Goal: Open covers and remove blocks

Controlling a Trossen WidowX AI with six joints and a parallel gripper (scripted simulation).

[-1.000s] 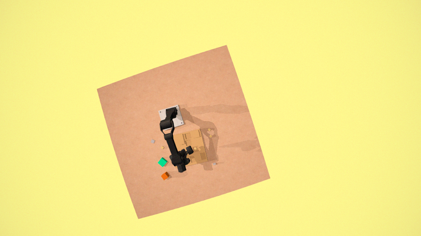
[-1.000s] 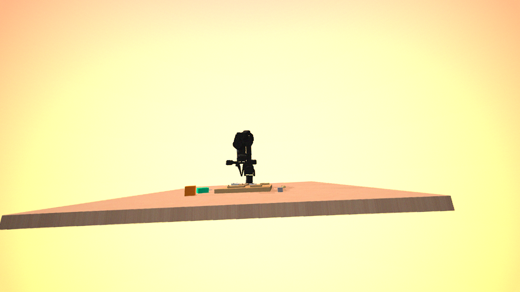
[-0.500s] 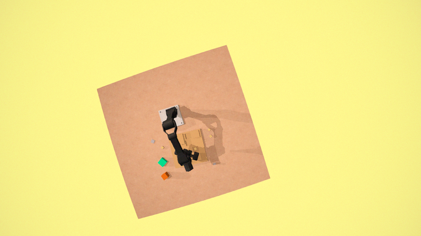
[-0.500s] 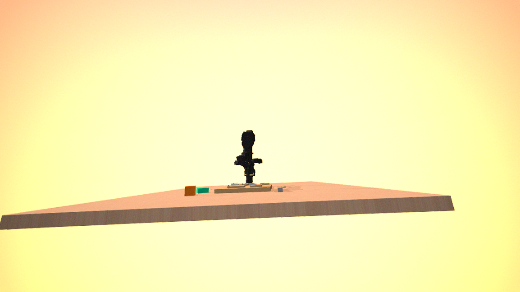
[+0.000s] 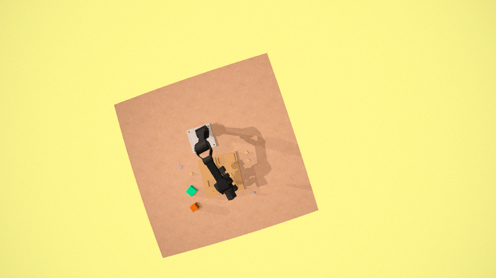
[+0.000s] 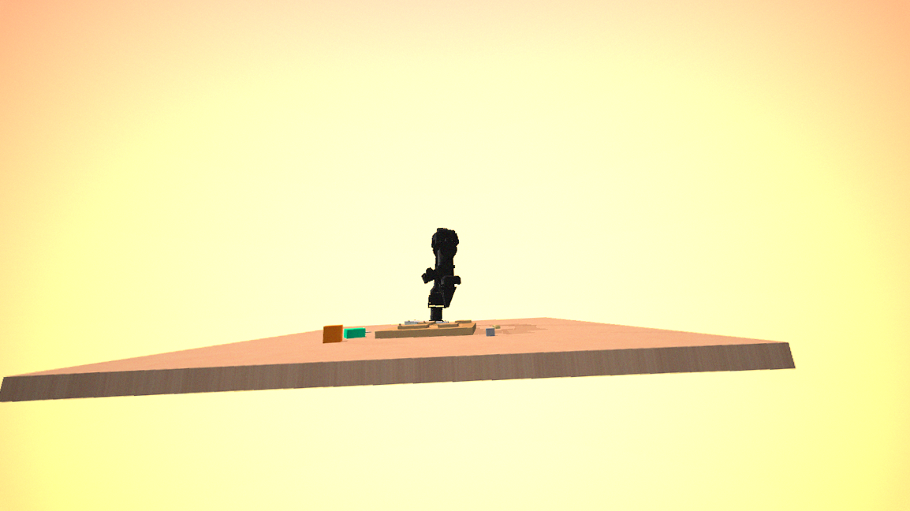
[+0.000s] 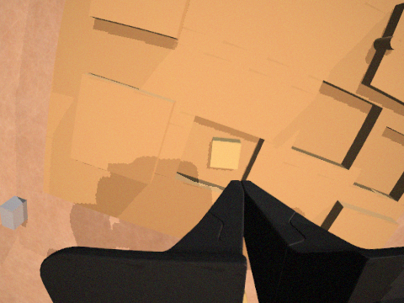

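My gripper tip is 60 mm above the tan puzzle board, 40 mm to the left of it and 20 mm past it. The rest, counted from my gripper tip: grey cube: 180 mm ahead, 130 mm to the left, 70 mm below; green block: 310 mm to the right, 70 mm below, 30 mm ahead; orange block: 320 mm to the right, 150 mm ahead, 60 mm below.
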